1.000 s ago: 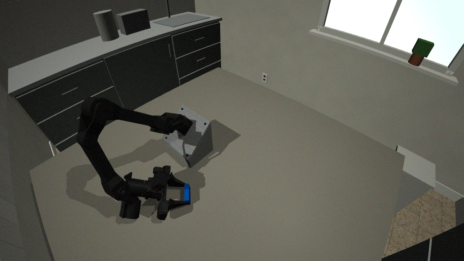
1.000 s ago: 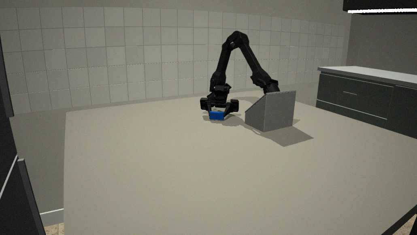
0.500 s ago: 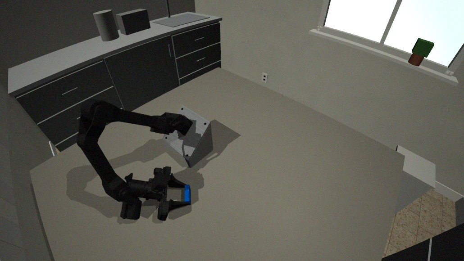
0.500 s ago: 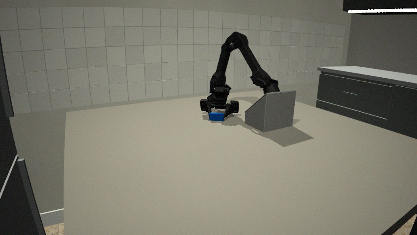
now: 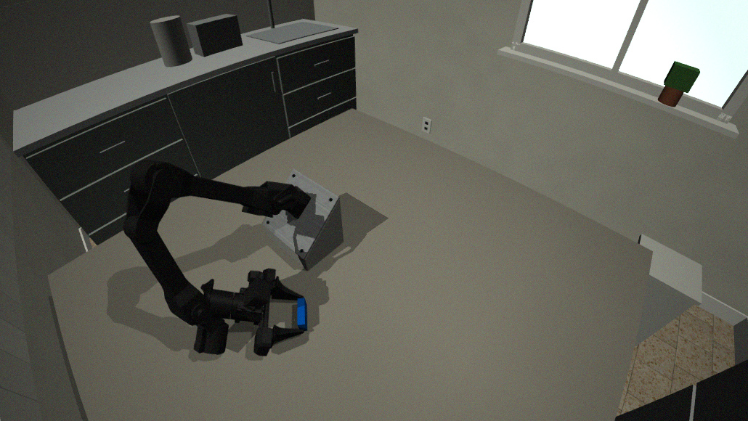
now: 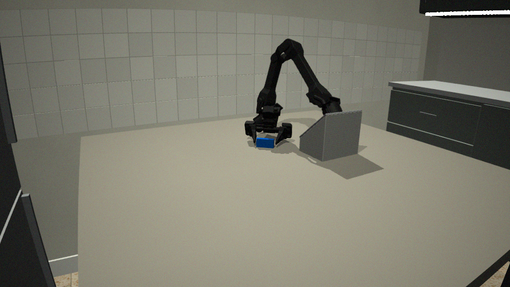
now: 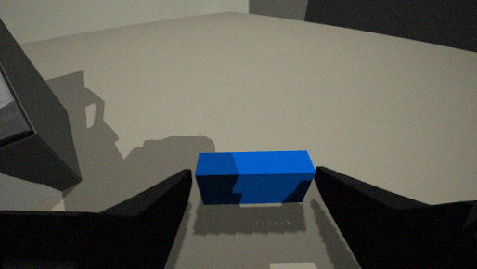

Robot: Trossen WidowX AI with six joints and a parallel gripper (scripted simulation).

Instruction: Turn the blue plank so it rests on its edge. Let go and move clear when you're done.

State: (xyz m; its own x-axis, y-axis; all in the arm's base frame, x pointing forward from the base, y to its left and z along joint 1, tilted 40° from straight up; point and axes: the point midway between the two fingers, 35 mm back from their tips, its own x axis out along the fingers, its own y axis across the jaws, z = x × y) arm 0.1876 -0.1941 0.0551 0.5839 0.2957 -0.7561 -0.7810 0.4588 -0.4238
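The blue plank is 20 mm to the left of my hand, 20 mm ahead of it and 10 mm below it.
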